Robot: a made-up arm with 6 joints.
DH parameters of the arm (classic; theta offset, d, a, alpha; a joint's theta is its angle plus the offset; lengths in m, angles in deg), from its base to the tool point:
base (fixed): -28.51 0 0.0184 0
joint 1: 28.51 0.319 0.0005 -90
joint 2: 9.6 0 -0.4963 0
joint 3: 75.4 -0.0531 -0.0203 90
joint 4: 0 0.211 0.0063 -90
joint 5: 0 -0.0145 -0.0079 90
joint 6: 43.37 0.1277 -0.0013 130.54
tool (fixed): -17.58 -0.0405 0 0
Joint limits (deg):
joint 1: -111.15..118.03
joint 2: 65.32..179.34
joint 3: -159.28..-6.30
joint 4: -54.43..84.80
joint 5: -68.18..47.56
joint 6: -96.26..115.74
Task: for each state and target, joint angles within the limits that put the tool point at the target. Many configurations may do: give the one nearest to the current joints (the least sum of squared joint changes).
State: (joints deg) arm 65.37 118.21 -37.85 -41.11 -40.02 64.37
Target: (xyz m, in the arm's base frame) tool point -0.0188 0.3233 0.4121
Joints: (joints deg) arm 91.10 113.59 -9.87 -54.03 -38.02 61.26
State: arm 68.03 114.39 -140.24 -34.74 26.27 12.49
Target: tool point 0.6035 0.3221 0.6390
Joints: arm 37.91 120.66 -114.73 -34.23 43.06 10.31
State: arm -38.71 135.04 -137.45 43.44 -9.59 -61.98
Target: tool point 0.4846 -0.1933 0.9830
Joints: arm -17.19 104.48 -130.65 42.68 -0.51 -63.49
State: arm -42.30 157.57 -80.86 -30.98 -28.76 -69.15
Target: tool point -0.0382 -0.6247 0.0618
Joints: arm -93.26 161.20 -78.16 -28.37 -22.09 -71.25
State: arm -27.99 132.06 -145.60 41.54 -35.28 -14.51
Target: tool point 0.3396 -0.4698 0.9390
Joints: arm -42.61 123.18 -149.35 43.18 -39.58 -13.59
